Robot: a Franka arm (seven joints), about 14 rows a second.
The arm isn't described. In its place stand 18 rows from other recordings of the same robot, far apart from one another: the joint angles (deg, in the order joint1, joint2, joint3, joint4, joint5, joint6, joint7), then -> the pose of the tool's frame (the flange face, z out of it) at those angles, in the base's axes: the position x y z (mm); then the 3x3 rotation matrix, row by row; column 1 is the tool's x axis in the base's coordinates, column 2 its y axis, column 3 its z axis.
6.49, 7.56, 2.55, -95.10, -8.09, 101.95, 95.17 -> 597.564 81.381 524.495; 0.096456 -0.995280 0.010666; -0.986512 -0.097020 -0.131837; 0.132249 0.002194 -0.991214
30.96, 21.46, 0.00, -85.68, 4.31, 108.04, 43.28 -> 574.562 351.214 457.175; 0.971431 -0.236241 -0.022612; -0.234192 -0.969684 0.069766; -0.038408 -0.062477 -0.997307
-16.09, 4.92, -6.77, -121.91, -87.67, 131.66, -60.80 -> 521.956 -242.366 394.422; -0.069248 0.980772 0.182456; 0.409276 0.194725 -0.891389; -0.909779 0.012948 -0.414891
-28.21, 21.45, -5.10, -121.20, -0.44, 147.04, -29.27 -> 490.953 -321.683 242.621; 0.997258 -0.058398 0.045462; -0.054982 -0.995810 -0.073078; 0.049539 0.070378 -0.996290
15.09, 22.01, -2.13, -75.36, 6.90, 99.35, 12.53 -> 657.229 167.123 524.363; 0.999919 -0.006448 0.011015; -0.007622 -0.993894 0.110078; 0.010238 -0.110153 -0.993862
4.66, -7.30, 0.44, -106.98, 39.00, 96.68, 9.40 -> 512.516 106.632 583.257; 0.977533 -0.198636 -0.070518; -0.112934 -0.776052 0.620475; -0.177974 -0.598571 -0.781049
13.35, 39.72, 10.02, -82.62, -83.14, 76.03, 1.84 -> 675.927 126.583 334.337; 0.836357 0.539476 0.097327; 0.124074 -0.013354 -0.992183; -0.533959 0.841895 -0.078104
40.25, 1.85, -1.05, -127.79, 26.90, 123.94, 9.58 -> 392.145 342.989 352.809; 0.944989 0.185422 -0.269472; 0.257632 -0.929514 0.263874; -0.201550 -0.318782 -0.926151
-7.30, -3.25, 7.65, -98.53, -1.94, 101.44, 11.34 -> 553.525 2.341 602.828; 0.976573 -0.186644 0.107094; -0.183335 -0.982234 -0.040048; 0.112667 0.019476 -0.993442
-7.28, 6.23, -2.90, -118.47, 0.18, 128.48, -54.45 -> 564.894 -100.872 386.517; 0.715867 0.695252 0.064496; 0.697306 -0.716624 -0.014629; 0.036049 0.055446 -0.997811
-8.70, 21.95, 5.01, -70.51, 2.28, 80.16, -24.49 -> 642.997 -47.479 538.903; 0.917960 0.338896 -0.206154; 0.361965 -0.928232 0.085835; -0.162269 -0.153413 -0.974748
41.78, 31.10, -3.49, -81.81, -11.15, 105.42, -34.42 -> 549.470 423.429 372.337; 0.233542 0.971504 0.040473; 0.944738 -0.216865 -0.245845; -0.230062 0.095651 -0.968464
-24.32, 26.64, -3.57, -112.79, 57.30, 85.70, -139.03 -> 515.801 -164.102 237.845; 0.111180 0.993550 -0.022302; 0.317550 -0.014252 0.948134; 0.941701 -0.112496 -0.317086
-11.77, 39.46, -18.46, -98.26, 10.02, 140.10, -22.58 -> 598.889 -322.321 212.645; 0.982008 -0.186916 0.026873; -0.182769 -0.976563 -0.113670; 0.047490 0.106713 -0.993155
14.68, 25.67, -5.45, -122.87, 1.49, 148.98, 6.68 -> 563.888 90.637 192.402; 0.999399 0.031629 0.014162; 0.031986 -0.999157 -0.025719; 0.013336 0.026157 -0.999569
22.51, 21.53, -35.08, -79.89, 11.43, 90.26, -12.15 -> 640.925 -58.778 513.883; 0.991758 -0.002345 -0.128105; -0.000732 -0.999920 0.012639; -0.128124 -0.012441 -0.991680
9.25, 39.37, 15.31, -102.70, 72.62, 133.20, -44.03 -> 588.900 275.153 177.679; 0.994325 0.096255 -0.045314; 0.090254 -0.537684 0.838302; 0.056326 -0.837634 -0.543320
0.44, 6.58, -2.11, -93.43, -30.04, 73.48, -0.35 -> 542.517 -78.744 534.112; 0.896436 0.067460 -0.438010; -0.164769 -0.866764 -0.470713; -0.411405 0.494135 -0.765883
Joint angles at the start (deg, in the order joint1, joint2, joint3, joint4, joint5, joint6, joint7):
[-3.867 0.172 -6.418 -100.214 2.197 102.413 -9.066]
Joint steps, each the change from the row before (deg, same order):
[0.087 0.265 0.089 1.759 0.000 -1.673 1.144]
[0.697 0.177 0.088 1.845 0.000 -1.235 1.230]
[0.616 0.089 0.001 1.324 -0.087 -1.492 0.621]
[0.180 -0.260 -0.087 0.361 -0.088 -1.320 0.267]
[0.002 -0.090 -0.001 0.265 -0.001 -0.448 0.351]
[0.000 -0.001 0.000 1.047 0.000 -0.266 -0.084]
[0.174 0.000 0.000 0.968 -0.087 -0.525 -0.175]
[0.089 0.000 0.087 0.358 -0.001 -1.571 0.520]
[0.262 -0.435 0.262 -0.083 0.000 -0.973 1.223]
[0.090 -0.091 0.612 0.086 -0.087 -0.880 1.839]
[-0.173 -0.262 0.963 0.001 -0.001 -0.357 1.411]
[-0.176 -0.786 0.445 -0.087 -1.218 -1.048 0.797]
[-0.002 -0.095 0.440 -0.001 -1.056 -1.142 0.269]
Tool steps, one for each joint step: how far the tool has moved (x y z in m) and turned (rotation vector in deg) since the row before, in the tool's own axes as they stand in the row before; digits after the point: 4 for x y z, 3 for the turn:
[0.0013 -0.0022 -0.0095 0.016 -0.185 0.911]
[0.0023 -0.0082 -0.0115 -0.031 0.403 0.382]
[0.0002 -0.0064 -0.0077 -0.034 -0.285 -0.055]
[-0.0030 -0.0012 -0.0036 0.019 -0.706 0.142]
[-0.0009 -0.0002 -0.0024 0.019 -0.092 0.338]
[0.0007 -0.0002 -0.0083 -0.071 0.778 -0.121]
[0.0002 -0.0018 -0.0072 -0.119 0.427 -0.391]
[-0.0024 -0.0021 -0.0005 0.122 -1.213 0.332]
[-0.0035 -0.0053 -0.0019 0.107 -0.635 0.688]
[-0.0016 -0.0068 0.0000 -0.037 -0.730 1.128]
[-0.0018 -0.0077 -0.0017 0.018 -0.120 0.613]
[-0.0059 -0.0004 -0.0052 -1.166 -0.363 0.487]
[-0.0026 -0.0022 0.0009 -1.071 -1.045 -0.170]

